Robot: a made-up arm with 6 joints. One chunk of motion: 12 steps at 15 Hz.
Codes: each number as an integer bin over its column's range. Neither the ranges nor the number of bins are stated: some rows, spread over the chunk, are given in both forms.
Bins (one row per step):
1: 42 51 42 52 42 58
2: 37 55 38 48 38 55
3: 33 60 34 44 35 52
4: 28 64 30 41 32 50
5: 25 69 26 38 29 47
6: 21 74 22 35 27 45
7: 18 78 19 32 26 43
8: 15 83 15 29 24 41
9: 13 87 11 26 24 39
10: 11 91 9 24 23 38
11: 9 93 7 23 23 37
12: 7 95 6 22 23 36
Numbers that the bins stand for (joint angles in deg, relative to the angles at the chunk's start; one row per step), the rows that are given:
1: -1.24 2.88 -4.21 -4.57 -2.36 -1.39
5: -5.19 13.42 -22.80 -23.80 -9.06 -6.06
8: -7.52 21.63 -35.58 -36.16 -11.64 -8.61
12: -9.37 28.66 -46.03 -45.78 -12.15 -10.73
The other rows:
2: -2.40 5.22 -8.86 -10.06 -4.42 -2.67
3: -3.33 8.15 -13.51 -15.56 -5.97 -3.94
4: -4.49 10.49 -18.15 -19.68 -7.52 -4.79
6: -6.12 16.35 -27.44 -27.92 -10.09 -6.91
7: -6.82 18.70 -30.93 -32.04 -10.61 -7.76
9: -7.98 23.97 -40.22 -40.28 -11.64 -9.45
10: -8.44 26.31 -42.55 -43.03 -12.15 -9.88
11: -8.91 27.48 -44.87 -44.40 -12.15 -10.30

